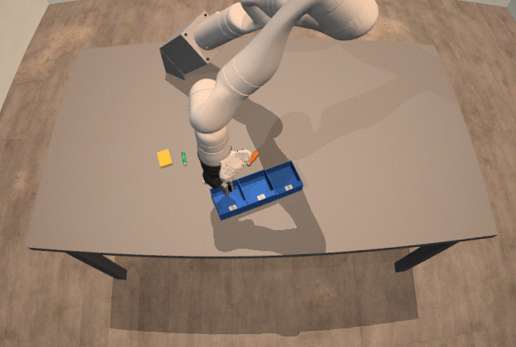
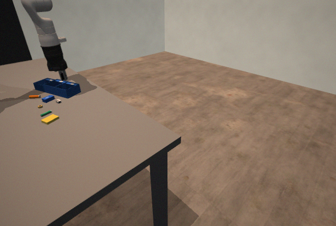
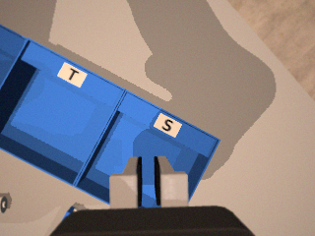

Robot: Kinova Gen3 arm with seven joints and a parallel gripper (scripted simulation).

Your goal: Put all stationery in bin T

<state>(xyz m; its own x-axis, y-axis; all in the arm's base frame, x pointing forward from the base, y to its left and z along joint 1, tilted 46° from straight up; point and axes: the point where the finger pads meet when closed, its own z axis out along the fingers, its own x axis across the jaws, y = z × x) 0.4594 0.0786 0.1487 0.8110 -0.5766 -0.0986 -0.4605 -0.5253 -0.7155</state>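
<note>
The blue three-compartment bin lies 70 mm to the left of my hand, 70 mm below it and 40 mm behind it. From my hand the other things lie so: blue 9V battery 90 mm below, 80 mm behind, 20 mm to the right; orange battery 150 mm behind, 90 mm below, 40 mm to the left; grey pencil sharpener 90 mm below, 80 mm to the right, 50 mm behind.
</note>
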